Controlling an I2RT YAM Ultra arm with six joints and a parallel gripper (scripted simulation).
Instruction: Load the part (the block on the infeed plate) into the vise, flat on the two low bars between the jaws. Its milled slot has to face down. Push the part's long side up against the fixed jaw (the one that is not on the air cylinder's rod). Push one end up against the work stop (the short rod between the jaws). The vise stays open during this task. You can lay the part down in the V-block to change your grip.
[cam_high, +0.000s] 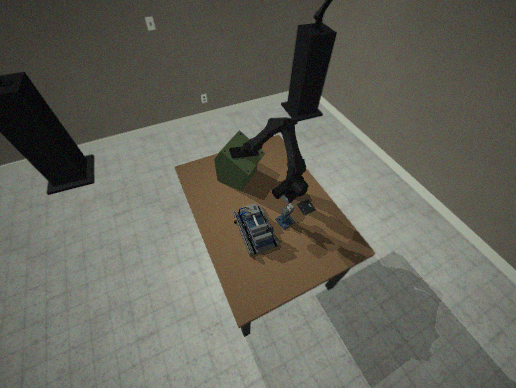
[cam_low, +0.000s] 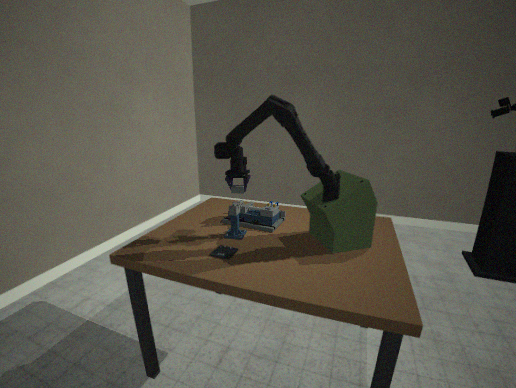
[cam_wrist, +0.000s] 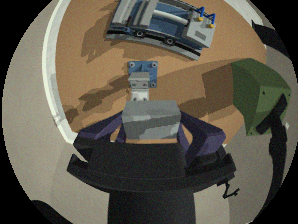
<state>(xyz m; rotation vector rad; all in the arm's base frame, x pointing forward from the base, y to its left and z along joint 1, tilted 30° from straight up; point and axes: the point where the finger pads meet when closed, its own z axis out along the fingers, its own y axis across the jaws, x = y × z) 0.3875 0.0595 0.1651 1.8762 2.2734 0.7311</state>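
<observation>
Right now my hand is 10 mm short of the vise, 180 mm to the left of it and 190 mm above it. From my hand the other things lie so: infeed plate: 30 mm behind, 190 mm to the left, 220 mm below; then part: right at my hand.
</observation>
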